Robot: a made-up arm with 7 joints. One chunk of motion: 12 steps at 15 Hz.
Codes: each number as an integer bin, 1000 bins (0 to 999) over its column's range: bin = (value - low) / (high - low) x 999, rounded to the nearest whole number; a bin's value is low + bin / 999 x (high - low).
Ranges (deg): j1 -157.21..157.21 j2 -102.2..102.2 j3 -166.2..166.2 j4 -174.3..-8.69 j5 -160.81..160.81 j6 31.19..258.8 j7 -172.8..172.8
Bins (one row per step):
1: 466 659 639 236 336 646 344
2: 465 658 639 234 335 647 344
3: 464 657 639 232 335 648 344
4: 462 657 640 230 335 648 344
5: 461 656 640 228 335 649 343
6: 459 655 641 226 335 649 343
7: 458 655 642 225 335 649 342
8: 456 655 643 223 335 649 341
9: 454 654 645 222 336 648 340
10: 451 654 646 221 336 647 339
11: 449 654 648 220 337 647 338
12: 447 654 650 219 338 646 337
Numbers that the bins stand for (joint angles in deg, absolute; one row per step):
1: -10.54 32.63 46.42 -135.18 -52.64 178.37 -53.79
2: -10.86 32.43 46.42 -135.51 -52.96 178.60 -53.79
3: -11.17 32.23 46.42 -135.84 -52.96 178.83 -53.79
4: -11.80 32.23 46.75 -136.17 -52.96 178.83 -53.79
5: -12.12 32.02 46.75 -136.50 -52.96 179.06 -54.14
6: -12.75 31.82 47.08 -136.83 -52.96 179.06 -54.14
7: -13.06 31.82 47.41 -137.00 -52.96 179.06 -54.49
8: -13.69 31.82 47.75 -137.33 -52.96 179.06 -54.83
9: -14.32 31.61 48.41 -137.50 -52.64 178.83 -55.18
10: -15.26 31.61 48.75 -137.66 -52.64 178.60 -55.52
11: -15.89 31.61 49.41 -137.83 -52.32 178.60 -55.87
12: -16.52 31.61 50.08 -138.00 -51.99 178.37 -56.22

